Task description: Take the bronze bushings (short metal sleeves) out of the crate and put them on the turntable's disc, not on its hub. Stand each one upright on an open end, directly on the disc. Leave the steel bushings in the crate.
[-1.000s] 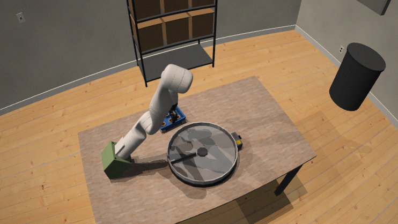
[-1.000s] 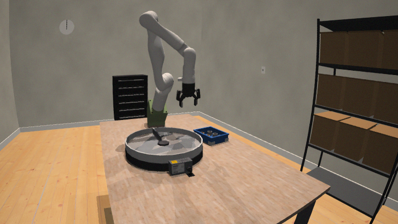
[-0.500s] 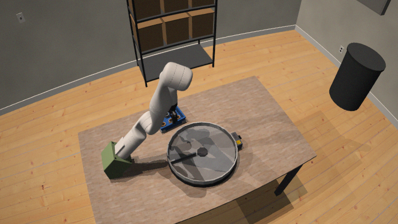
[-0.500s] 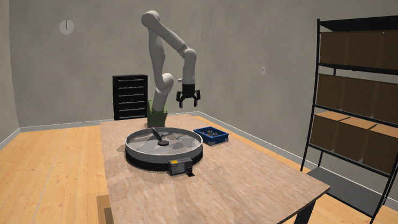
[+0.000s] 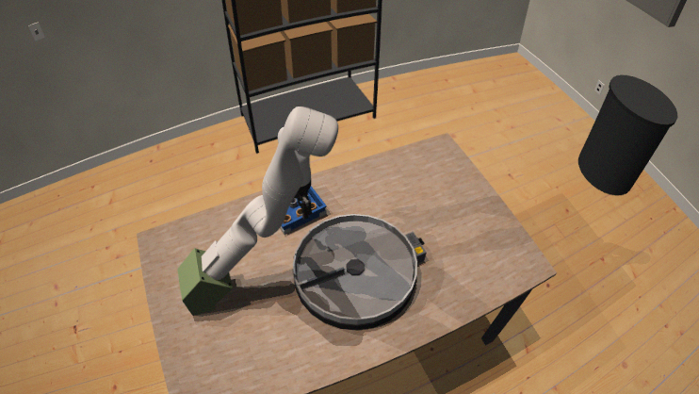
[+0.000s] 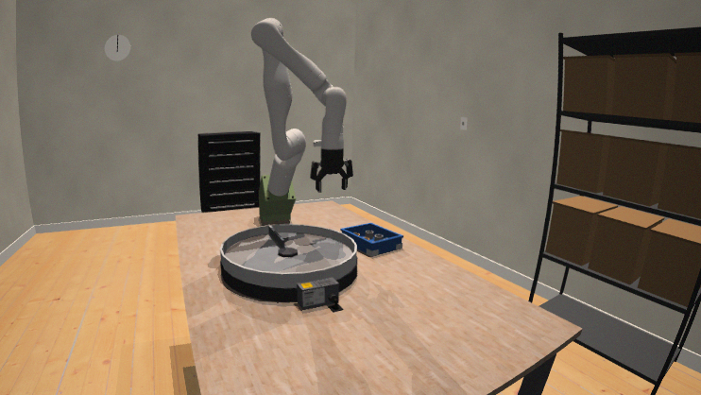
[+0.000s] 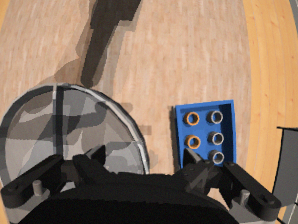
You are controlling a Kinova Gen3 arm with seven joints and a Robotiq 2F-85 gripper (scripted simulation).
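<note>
Now: the blue crate 190 mm below my hand, 160 mm to the left of it and 10 mm behind it. From my hand the other things lie so: turntable 170 mm to the right, 170 mm below, 160 mm ahead; grey turntable disc 170 mm to the right, 160 mm below, 150 mm ahead.
</note>
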